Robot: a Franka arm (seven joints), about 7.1 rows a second.
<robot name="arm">
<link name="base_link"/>
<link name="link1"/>
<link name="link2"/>
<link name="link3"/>
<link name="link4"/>
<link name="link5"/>
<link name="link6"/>
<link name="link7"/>
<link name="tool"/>
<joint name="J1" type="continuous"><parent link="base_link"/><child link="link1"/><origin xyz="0 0 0.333" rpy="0 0 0"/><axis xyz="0 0 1"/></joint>
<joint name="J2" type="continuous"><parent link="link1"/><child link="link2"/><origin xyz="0 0 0" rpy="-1.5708 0 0"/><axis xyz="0 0 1"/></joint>
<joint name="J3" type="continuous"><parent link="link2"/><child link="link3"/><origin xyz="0 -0.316 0" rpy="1.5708 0 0"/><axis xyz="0 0 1"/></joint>
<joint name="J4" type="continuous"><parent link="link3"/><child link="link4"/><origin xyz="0.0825 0 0" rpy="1.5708 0 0"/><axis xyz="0 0 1"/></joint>
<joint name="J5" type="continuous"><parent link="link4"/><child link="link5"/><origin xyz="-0.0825 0.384 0" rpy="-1.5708 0 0"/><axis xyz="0 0 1"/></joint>
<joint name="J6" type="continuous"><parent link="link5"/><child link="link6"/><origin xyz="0 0 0" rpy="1.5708 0 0"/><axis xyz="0 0 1"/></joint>
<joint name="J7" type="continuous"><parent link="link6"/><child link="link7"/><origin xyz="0.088 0 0" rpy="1.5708 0 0"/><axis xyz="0 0 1"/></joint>
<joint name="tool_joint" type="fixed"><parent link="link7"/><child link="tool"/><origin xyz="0 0 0.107" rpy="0 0 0"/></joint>
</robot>
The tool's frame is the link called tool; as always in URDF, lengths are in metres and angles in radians. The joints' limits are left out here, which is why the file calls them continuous.
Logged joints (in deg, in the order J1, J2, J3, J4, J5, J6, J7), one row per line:
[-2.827 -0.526 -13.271 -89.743 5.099 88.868 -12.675]
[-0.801 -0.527 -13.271 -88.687 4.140 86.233 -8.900]
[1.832 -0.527 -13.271 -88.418 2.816 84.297 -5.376]
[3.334 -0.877 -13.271 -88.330 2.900 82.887 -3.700]
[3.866 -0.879 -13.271 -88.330 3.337 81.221 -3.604]
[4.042 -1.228 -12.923 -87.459 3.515 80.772 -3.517]
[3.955 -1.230 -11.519 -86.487 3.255 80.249 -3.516]
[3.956 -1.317 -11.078 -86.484 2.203 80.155 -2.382]
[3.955 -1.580 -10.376 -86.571 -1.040 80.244 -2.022]
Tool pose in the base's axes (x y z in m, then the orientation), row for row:
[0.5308 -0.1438 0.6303 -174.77 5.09 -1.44]
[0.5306 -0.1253 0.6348 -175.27 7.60 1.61]
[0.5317 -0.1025 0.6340 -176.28 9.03 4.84]
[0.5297 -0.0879 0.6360 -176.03 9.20 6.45]
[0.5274 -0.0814 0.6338 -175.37 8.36 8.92]
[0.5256 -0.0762 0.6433 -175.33 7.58 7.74]
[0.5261 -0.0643 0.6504 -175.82 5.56 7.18]
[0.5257 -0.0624 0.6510 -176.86 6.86 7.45]
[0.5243 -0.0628 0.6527 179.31 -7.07 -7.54]
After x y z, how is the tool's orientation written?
As a rotation vector, in degrees.
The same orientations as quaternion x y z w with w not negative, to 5 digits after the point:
[-0.99853 0.02908 -0.00823 0.04493]
[-0.99823 0.04328 0.00917 0.03976]
[-0.99787 0.05112 0.02740 0.02986]
[-0.99747 0.05213 0.03655 0.03151]
[-0.99691 0.04752 0.05071 0.03668]
[-0.99738 0.04312 0.04403 0.03783]
[-0.99808 0.03156 0.04076 0.03443]
[-0.99806 0.03871 0.04204 0.02487]
[0.99834 -0.03936 -0.04198 0.00342]

